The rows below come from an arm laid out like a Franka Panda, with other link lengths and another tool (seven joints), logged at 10 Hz.
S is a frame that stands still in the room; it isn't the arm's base.
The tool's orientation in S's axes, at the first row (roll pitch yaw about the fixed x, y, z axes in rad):
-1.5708 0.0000 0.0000
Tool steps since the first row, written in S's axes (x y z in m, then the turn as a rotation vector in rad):
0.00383 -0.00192 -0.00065 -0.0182 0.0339 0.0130
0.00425 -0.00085 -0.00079 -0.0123 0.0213 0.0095
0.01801 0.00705 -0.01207 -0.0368 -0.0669 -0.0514
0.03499 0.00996 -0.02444 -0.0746 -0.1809 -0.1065
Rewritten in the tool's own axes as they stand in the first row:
0.00383 0.00065 -0.00192 -0.0182 -0.0130 0.0339
0.00425 0.00079 -0.00085 -0.0123 -0.0095 0.0213
0.01801 0.01207 0.00705 -0.0368 0.0514 -0.0669
0.03499 0.02444 0.00996 -0.0746 0.1065 -0.1809

